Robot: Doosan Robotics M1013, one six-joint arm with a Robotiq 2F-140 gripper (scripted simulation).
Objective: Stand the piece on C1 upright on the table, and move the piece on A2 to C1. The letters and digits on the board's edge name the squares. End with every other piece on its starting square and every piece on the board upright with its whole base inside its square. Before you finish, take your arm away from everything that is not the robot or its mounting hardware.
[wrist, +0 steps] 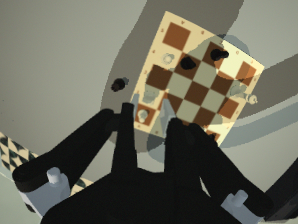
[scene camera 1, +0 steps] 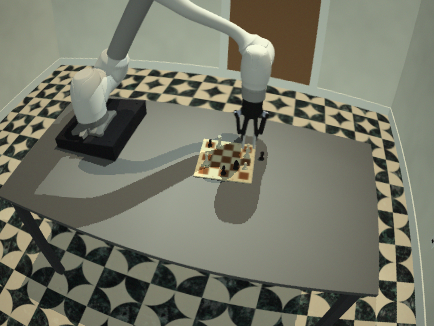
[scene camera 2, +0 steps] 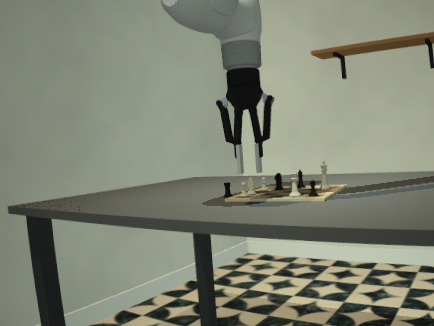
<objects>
chessboard: wrist 201,95; scene camera 1; scene camera 2
same spot on chessboard: [scene camera 1: 226,155] = [scene camera 2: 286,193]
</objects>
